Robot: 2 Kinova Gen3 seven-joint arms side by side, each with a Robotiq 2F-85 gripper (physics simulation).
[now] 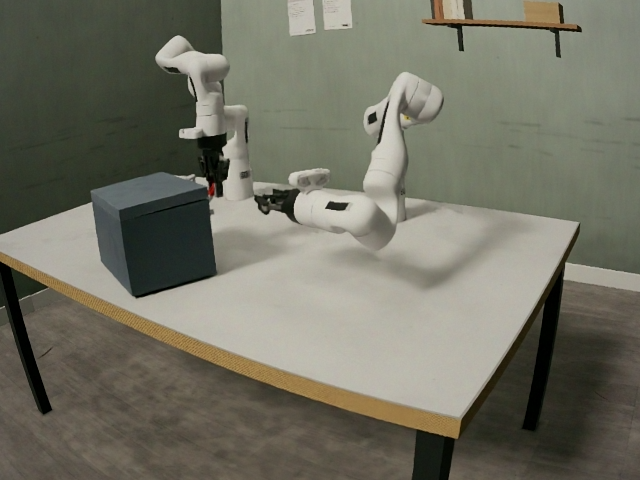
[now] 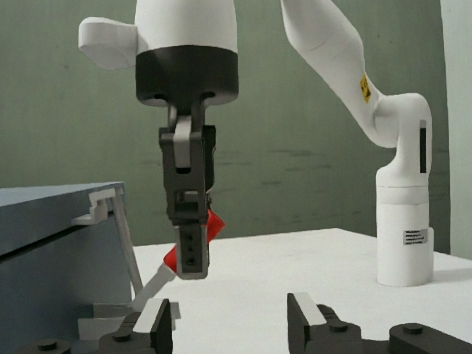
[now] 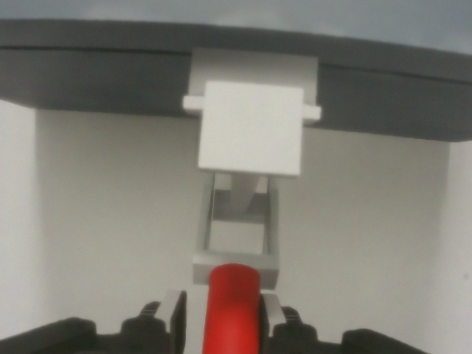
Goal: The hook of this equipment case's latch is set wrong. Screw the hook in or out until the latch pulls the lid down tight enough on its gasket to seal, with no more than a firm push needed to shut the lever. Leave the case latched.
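Places are measured from the left arm's base along level axes (x ahead, y left, z up), in millimetres.
Pixels of known places: left gripper, fingertip midpoint: [image 1: 264,195] [image 2: 229,322]; right gripper, fingertip midpoint: [image 1: 216,196] [image 2: 194,274] [image 3: 221,317]; right arm's base, link origin: [image 1: 239,197] [image 2: 402,280].
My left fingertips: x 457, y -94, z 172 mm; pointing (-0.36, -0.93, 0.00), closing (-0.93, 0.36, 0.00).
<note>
For each thing: its top centre in the pictures, then the offset to it from my left fingertips. "spot": a spot on its surface instead. Level surfaces: height alone.
- pale hook, top centre: [image 3: 252,128] [image 2: 106,187] dx +12, dy -214, dz +40 mm
- lid catch, surface spot: [image 3: 255,65] [image 2: 83,216] spot: dx +29, dy -222, dz +18 mm
- lever's red handle, surface spot: [image 3: 234,310] [image 2: 179,240] [image 1: 210,187] spot: dx -37, dy -193, dz -2 mm
- table, surface height: dz -172 mm
The blue-grey case [image 1: 165,248] [image 2: 45,280] has its lid [image 1: 155,192] [image 2: 30,235] [image 3: 125,35] on, with a dark seam beneath. The pale hook [image 2: 102,196] [image 3: 250,130] is at the lid catch [image 2: 86,219] [image 3: 255,65]; its shank [image 2: 126,240] [image 3: 243,192] runs down to the lever frame. The lever's red handle [image 1: 211,190] [image 2: 171,259] [image 3: 234,310] slants up and away from the case. My right gripper [image 1: 216,193] [image 2: 194,274] [image 3: 221,317] points down with its fingers around the handle, a gap showing on one side. My left gripper [image 1: 261,203] [image 2: 229,322] is open and empty, apart from the latch.
The table [image 1: 330,310] [image 2: 300,250] carries both arms and the case. The left arm [image 1: 336,206] reaches low and level above the table. The right arm's base [image 1: 238,178] stands behind the case. A wall shelf [image 1: 496,23] hangs at the upper right.
</note>
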